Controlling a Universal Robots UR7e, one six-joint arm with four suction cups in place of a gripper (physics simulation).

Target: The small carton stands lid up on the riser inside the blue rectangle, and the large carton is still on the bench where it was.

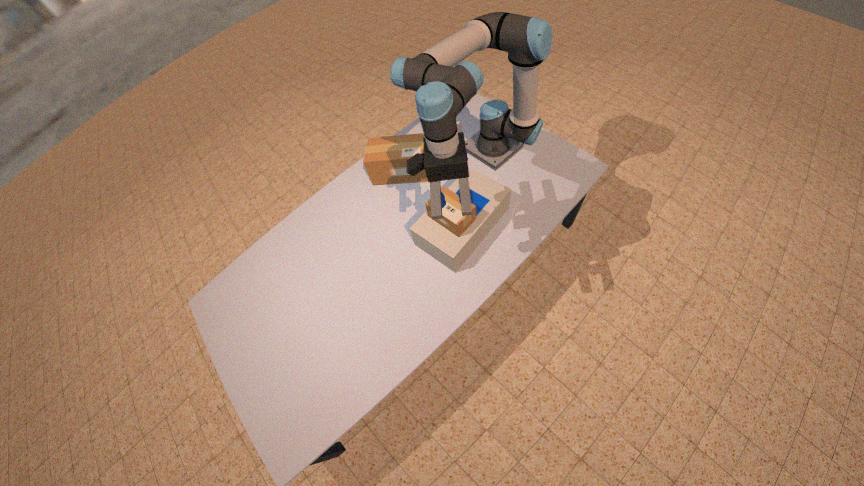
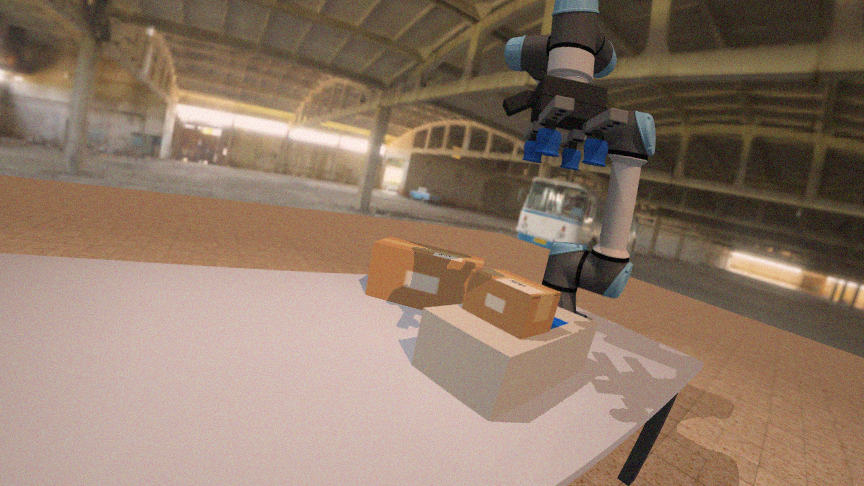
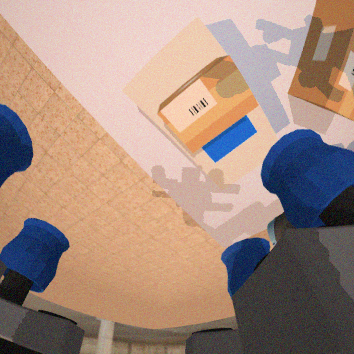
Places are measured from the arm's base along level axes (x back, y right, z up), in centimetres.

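Where they show: end effector, tool point: [image 1: 450, 180] [image 2: 559, 162] [image 3: 142, 212]; arm's base, origin of the base link: [image 1: 493, 145].
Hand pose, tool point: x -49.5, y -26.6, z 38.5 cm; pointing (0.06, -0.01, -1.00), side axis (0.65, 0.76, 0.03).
Note:
Each offset is from my tool point to the top centre of the thing. Level surfaces: height alone.
The small brown carton @(dy +6.9, dx +4.2, dz -21.7 cm) [image 1: 460, 228] [image 2: 510, 302] [image 3: 205, 107] stands upright on the beige riser @(dy +7.2, dx +9.6, dz -29.6 cm) [image 1: 453, 250] [image 2: 459, 362] [image 3: 167, 65], its barcode label facing up. A strip of the blue rectangle @(dy +7.2, dx +9.6, dz -29.6 cm) [image 1: 477, 201] [image 2: 558, 323] [image 3: 230, 139] shows beside it, towards the arm's base. The carton's near side is longer than this strip; the rest beneath it is hidden. The large brown carton @(dy +47.4, dx +13.1, dz -26.1 cm) [image 1: 386, 160] [image 2: 422, 278] [image 3: 327, 100] stands on the bench beside the riser. My suction gripper [image 1: 450, 202] [image 2: 564, 151] [image 3: 150, 210] hangs high above both cartons, open, with nothing on its cups.
The white bench @(dz -41.6 cm) [image 1: 314, 308] [image 2: 181, 374] [image 3: 100, 50] extends away from the arm's base. The arm base [image 1: 495, 142] is mounted at one end of the bench, near the riser and large carton. Arm shadows cross the bench and floor.

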